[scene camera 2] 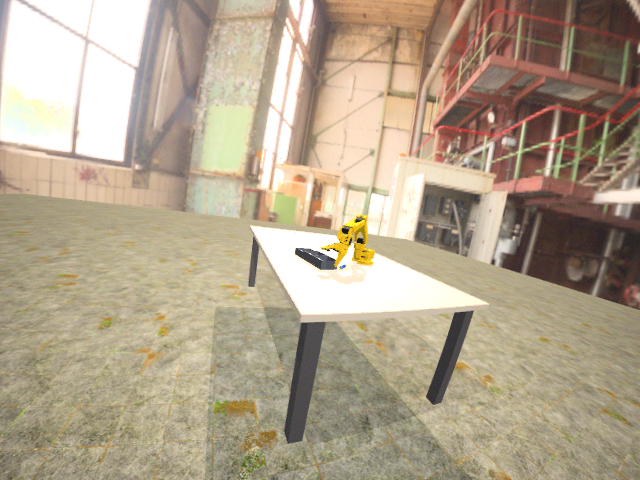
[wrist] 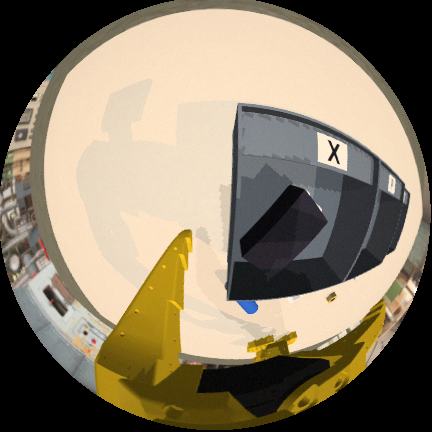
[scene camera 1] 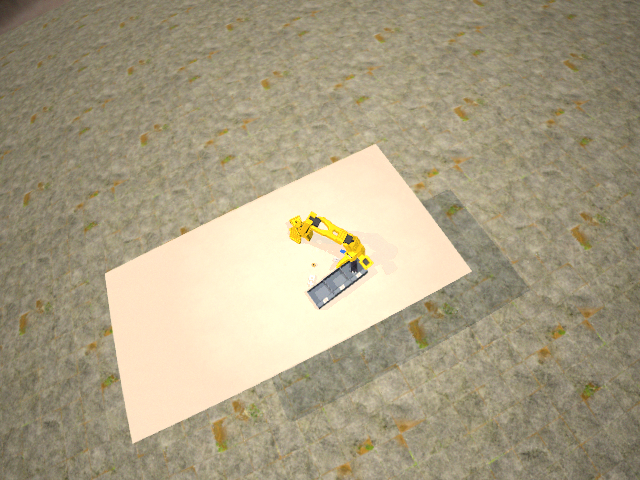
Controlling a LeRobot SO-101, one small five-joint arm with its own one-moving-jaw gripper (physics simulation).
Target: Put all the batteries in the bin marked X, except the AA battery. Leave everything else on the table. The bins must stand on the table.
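Places are measured from the arm's base along level axes (x right, y ahead, z up), in centimetres.
Where they show: hand, tool point: (scene camera 2: 335, 266) (wrist: 191, 237); arm's base, link origin: (scene camera 2: 358, 262) (wrist: 276, 337) (scene camera 1: 303, 236).
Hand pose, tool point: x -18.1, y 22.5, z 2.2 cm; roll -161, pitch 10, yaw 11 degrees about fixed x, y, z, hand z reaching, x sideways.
Observation:
Each offset is from my tool point to the top centre of the thing. "spot": to the spot under its first point. Level surfaces: height alone.
A black rectangular block {dy +1.2, dx +5.0, dz +0.2 cm} (scene camera 1: 354, 266) (wrist: 284, 231), with the shape of a 9V battery, shows tilted within the outline of the bin marked X (scene camera 1: 358, 274) (wrist: 280, 132). Its exact height and what it rests on are hard to tell. My gripper (scene camera 2: 329, 256) (wrist: 285, 267) is wide open, with one jaw at the left and the other at the lower right in the wrist view; neither jaw presses on the block. A blue cylindrical battery {dy -6.3, dx +4.9, dz -0.8 cm} (scene camera 1: 342, 251) (scene camera 2: 342, 266) (wrist: 248, 306) lies on the table beside the X bin, partly hidden by its wall in the wrist view.
The bin marked P {spot: dy +6.7, dx +13.6, dz +1.4 cm} (scene camera 1: 341, 286) (wrist: 391, 183) adjoins the X bin, and a third bin {spot: dy +8.7, dx +21.9, dz +0.6 cm} (scene camera 1: 325, 300) stands at the row's far end. A small brass nut {dy -7.9, dx +19.6, dz -1.4 cm} (scene camera 1: 313, 264) (wrist: 331, 297) and a white piece {dy -2.0, dx +23.5, dz -1.5 cm} (scene camera 1: 311, 279) lie on the table {dz -2.2 cm} (scene camera 1: 206, 310) (scene camera 2: 392, 289).

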